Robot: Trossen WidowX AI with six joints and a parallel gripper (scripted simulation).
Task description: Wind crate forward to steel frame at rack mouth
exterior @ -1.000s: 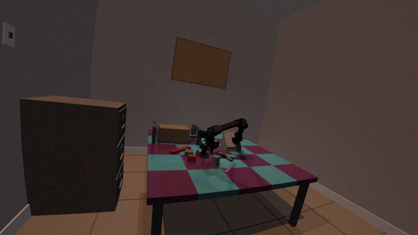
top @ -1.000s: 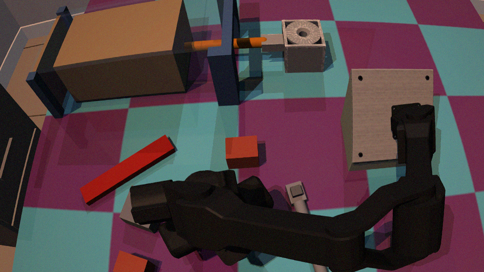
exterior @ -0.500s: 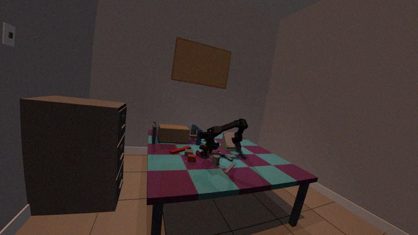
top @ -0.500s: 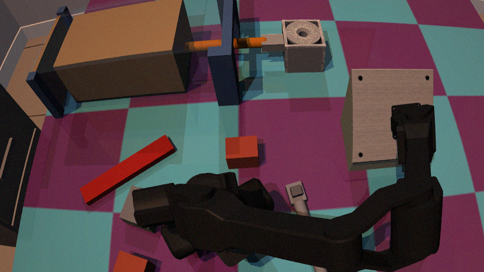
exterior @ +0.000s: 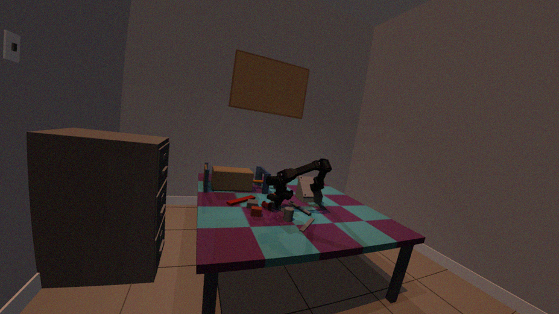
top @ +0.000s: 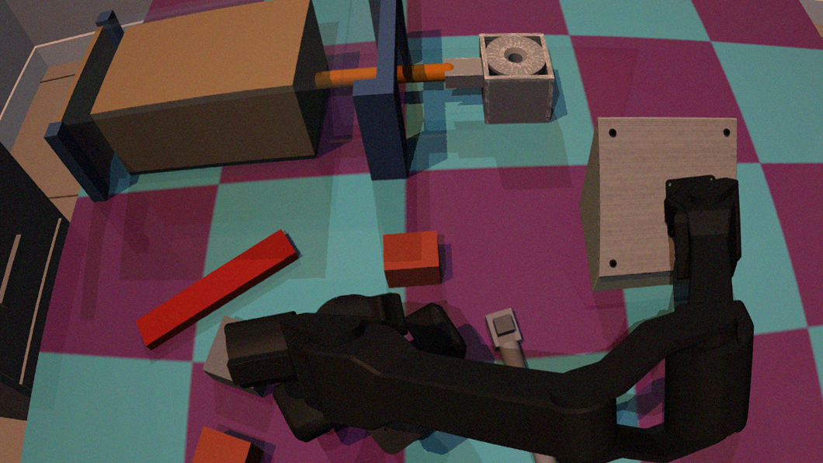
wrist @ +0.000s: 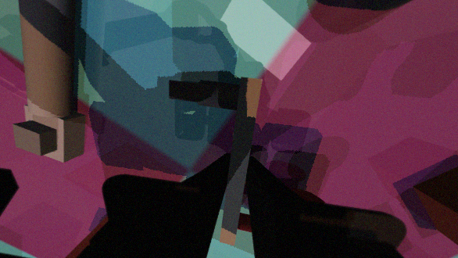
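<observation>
My gripper tip is 6 cm short of the red knob, 3 cm to the left of it and 1 cm below it. From my gripper tip the other things lie so: long red bar: 20 cm ahead, 15 cm to the right; then grey cube: 16 cm ahead, 5 cm to the right, 1 cm above; then grey crank handle: 1 cm to the right, 1 cm ahead, 1 cm above.
</observation>
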